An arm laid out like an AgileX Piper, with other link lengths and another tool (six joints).
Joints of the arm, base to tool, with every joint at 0 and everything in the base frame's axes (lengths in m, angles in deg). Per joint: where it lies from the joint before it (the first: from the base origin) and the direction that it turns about. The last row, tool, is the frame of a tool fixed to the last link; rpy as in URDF.
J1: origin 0 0 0.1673 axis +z
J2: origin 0 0 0 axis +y
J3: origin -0.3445 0 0.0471 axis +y
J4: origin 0.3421 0 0.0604 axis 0.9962 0 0.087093
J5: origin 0 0 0 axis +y
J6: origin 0.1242 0 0.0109 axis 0.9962 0 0.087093
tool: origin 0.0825 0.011 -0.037 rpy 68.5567 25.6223 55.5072
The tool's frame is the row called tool.
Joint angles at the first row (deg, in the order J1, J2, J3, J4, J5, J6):
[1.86, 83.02, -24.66, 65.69, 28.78, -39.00]
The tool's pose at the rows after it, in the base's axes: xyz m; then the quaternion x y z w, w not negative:
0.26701, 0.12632, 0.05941, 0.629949, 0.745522, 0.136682, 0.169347
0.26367, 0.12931, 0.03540, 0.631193, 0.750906, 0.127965, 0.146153
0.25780, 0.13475, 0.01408, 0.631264, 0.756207, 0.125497, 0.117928
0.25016, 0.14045, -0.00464, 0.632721, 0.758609, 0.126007, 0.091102
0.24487, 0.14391, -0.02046, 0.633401, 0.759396, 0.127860, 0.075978
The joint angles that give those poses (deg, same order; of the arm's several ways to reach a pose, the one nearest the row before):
[2.34, 88.91, -24.74, 71.14, 27.91, -44.75]
[2.34, 94.77, -24.85, 77.26, 28.13, -51.64]
[2.34, 100.49, -25.05, 83.08, 29.61, -58.27]
[2.34, 105.69, -25.02, 88.53, 31.50, -64.39]
[2.34, 109.95, -25.02, 93.49, 32.87, -70.19]

